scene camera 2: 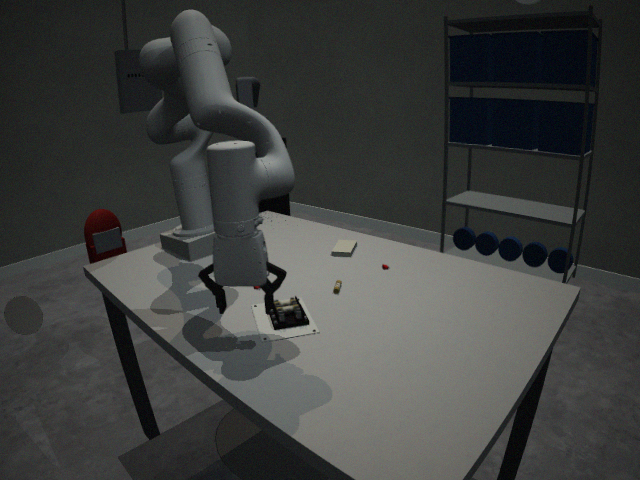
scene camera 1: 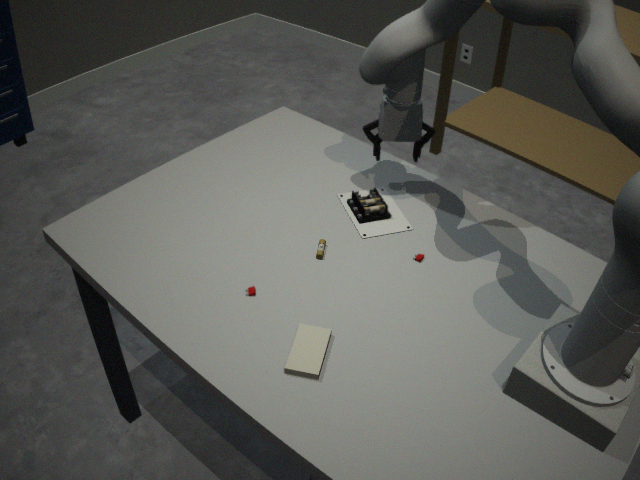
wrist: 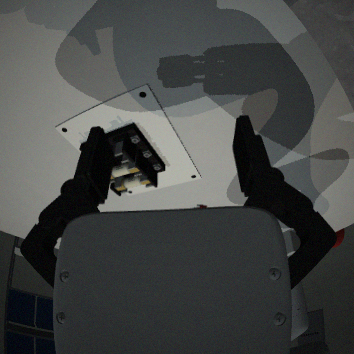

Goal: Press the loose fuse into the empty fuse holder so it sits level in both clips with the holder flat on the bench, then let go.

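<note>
The loose fuse [scene camera 1: 321, 249] [scene camera 2: 337, 286], tan with a pale middle band, lies on the table apart from the holder; it does not show in the wrist view. The black fuse holder [scene camera 1: 361, 210] [scene camera 2: 292, 324] [wrist: 146, 151] sits flat on a white plate [scene camera 1: 387, 227] [scene camera 2: 262, 330] [wrist: 180, 170]. Two fuses sit in it, side by side, and an empty clip position is at its far end in scene camera 1. My gripper [scene camera 1: 396, 159] [scene camera 2: 245, 311] [wrist: 169, 134] is open and empty, above the table and off to one side of the holder. In the wrist view the left finger hides part of the holder.
A small red part [scene camera 1: 419, 257] [scene camera 2: 256, 286] [wrist: 201, 206] lies near the plate. Another red part [scene camera 1: 251, 291] [scene camera 2: 385, 267] lies farther off. A cream block [scene camera 1: 310, 349] [scene camera 2: 344, 248] lies flat on the table. The arm's base block [scene camera 1: 558, 397] [scene camera 2: 178, 245] stands at one side.
</note>
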